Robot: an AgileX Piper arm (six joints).
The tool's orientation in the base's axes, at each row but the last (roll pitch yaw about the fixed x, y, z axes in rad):
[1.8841 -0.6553 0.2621]
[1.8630 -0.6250 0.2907]
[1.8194 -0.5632 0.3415]
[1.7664 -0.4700 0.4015]
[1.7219 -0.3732 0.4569]
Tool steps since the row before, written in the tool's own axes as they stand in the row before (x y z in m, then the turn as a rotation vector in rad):
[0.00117 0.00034 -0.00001 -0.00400 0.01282 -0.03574]
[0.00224 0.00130 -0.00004 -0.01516 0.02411 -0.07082]
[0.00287 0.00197 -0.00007 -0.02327 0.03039 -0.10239]
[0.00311 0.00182 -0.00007 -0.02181 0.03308 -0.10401]
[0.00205 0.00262 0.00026 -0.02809 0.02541 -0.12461]
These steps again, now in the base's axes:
[0.00073 0.00010 0.00097 -0.02451 0.02454 0.01597]
[0.00113 -0.00001 0.00233 -0.05360 0.04750 0.02640]
[0.00146 0.00008 0.00316 -0.07676 0.07010 0.03378]
[0.00191 0.00050 0.00301 -0.07721 0.07107 0.03708]
[0.00117 -0.00015 0.00312 -0.09049 0.08852 0.03062]

